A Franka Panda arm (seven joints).
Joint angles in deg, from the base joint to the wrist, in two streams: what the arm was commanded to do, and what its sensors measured. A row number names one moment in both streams.
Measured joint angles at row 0:
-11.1, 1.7, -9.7, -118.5, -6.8, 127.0, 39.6
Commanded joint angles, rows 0 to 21:
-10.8, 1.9, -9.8, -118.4, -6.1, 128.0, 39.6
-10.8, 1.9, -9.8, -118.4, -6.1, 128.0, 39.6
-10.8, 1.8, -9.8, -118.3, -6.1, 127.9, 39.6
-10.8, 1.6, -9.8, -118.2, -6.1, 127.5, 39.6
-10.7, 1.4, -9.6, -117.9, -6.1, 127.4, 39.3
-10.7, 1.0, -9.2, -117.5, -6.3, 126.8, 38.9
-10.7, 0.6, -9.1, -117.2, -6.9, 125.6, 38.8
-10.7, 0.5, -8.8, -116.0, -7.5, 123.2, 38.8
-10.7, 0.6, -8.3, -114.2, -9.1, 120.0, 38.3
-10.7, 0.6, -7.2, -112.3, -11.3, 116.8, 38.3
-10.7, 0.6, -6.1, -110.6, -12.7, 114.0, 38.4
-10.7, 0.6, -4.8, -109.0, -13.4, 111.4, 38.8
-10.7, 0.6, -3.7, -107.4, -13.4, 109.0, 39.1
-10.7, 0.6, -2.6, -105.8, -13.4, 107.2, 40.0
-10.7, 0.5, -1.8, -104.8, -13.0, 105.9, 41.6
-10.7, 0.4, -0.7, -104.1, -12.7, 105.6, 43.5
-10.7, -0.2, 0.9, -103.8, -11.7, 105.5, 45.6
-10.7, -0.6, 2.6, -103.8, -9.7, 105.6, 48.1
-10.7, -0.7, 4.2, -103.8, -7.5, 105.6, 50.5
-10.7, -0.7, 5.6, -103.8, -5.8, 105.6, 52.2
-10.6, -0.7, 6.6, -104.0, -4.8, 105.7, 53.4
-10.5, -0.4, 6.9, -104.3, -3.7, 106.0, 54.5
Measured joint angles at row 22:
-10.3, -0.4, 4.4, -104.3, -6.8, 106.9, 50.3
